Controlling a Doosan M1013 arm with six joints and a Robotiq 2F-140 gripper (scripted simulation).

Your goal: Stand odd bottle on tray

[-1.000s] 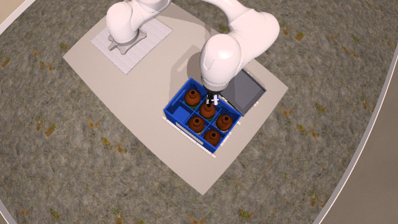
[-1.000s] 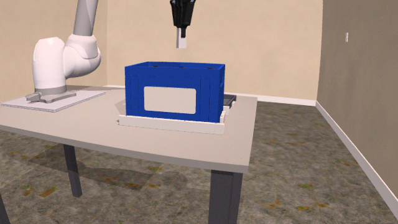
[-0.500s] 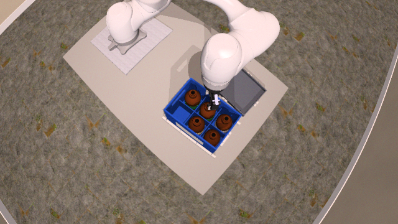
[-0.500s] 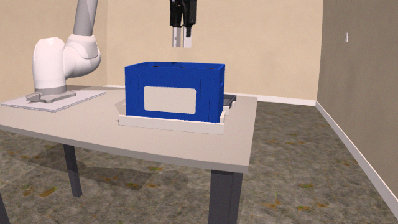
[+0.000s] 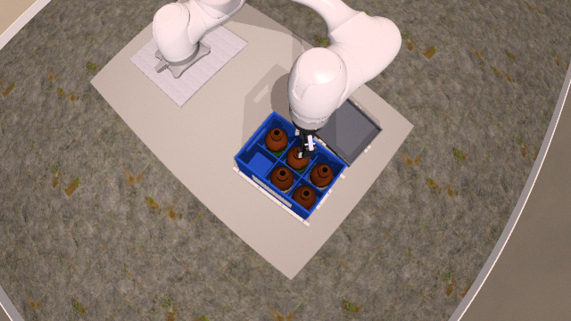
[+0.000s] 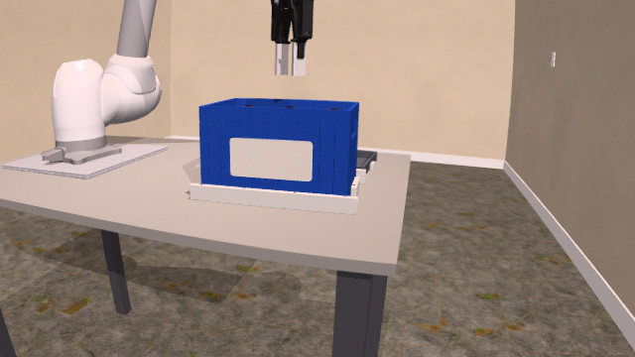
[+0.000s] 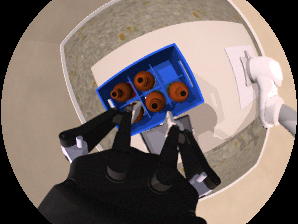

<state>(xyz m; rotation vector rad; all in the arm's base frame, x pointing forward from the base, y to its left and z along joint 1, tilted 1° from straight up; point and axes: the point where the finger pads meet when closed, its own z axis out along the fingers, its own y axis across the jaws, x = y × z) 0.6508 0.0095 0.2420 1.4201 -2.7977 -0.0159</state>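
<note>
Right now my hand is 1 cm short of the crate, 4 cm to the left of it and 17 cm above it. The rest, counted from my hand: bottle (10 cm ahead, 7 cm to the right, 17 cm below); then dark grey tray (22 cm to the left, 25 cm below).
</note>
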